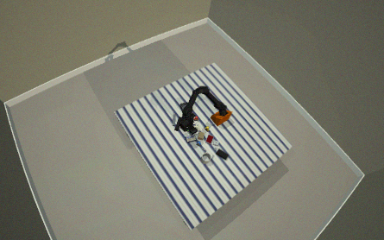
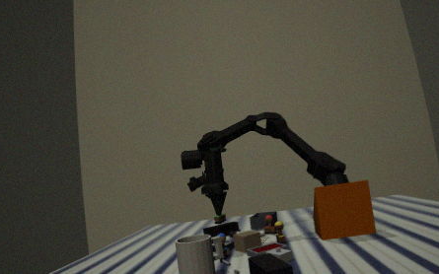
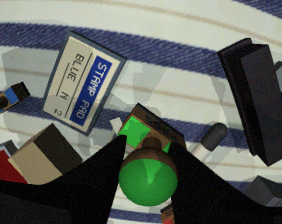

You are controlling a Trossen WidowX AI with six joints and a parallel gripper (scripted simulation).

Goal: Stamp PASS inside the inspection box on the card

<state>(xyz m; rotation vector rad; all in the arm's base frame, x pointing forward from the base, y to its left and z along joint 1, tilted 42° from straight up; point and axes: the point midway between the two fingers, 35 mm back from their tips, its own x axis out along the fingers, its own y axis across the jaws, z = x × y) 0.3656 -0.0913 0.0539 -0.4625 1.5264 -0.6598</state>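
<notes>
My gripper tip is now 12 cm past the red ink pad, 19 cm to the right of it and 9 cm above it. From my gripper tip the other things lie so: tan block 8 cm behind, 11 cm to the left, 7 cm below; then white card 9 cm behind, 1 cm to the left, 10 cm below; then stamp with green knob 1 cm below.
</notes>
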